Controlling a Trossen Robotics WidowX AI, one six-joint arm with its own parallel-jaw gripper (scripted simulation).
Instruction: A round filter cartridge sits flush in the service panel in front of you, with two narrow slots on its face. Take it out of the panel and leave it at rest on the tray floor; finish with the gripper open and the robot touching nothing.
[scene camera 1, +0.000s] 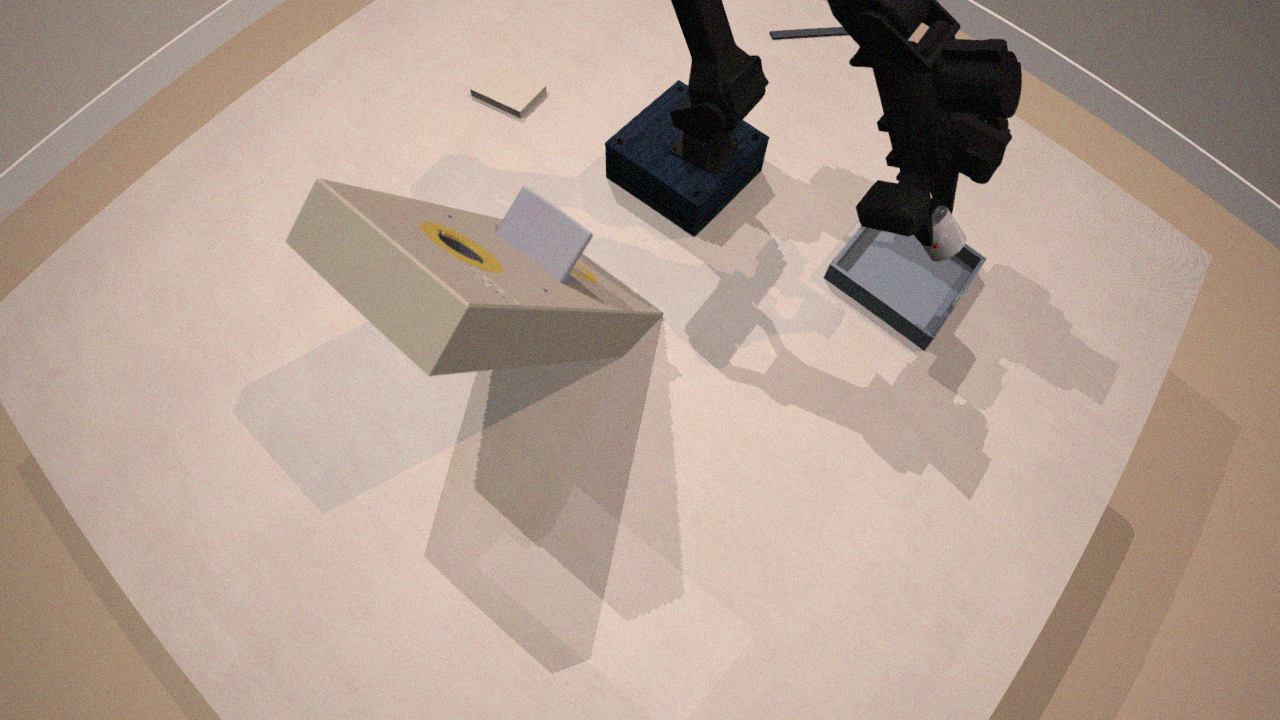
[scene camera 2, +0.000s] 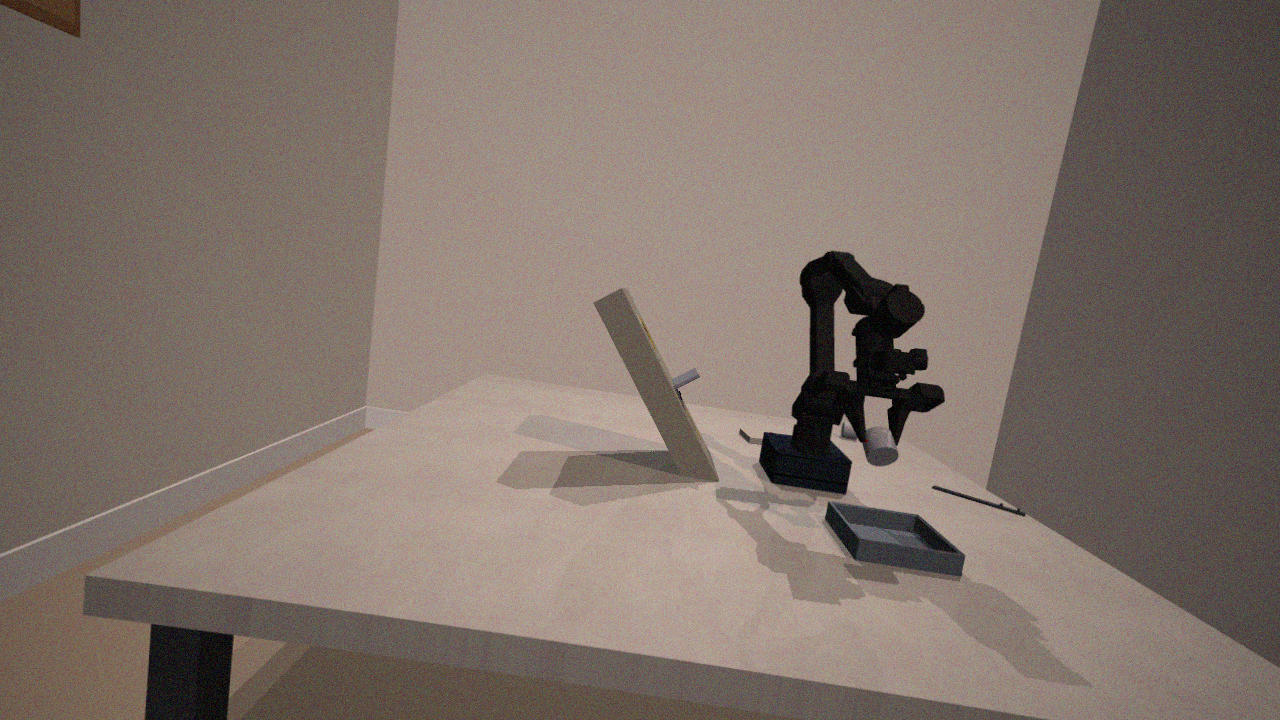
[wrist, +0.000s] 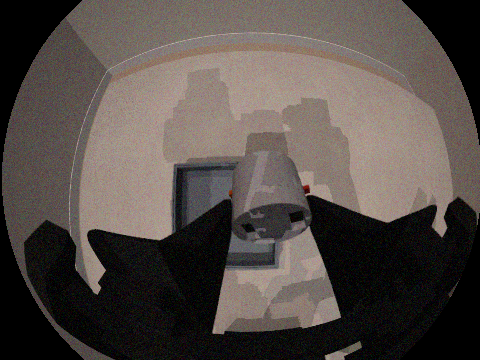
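My gripper is visible in scene camera 1 and scene camera 2, and also in the wrist view (269, 204). On my gripper, (scene camera 1: 942, 187) and (scene camera 2: 894, 422) are the same spot. On a tray, (scene camera 2: 873, 535) and (scene camera 1: 888, 272) are the same spot.
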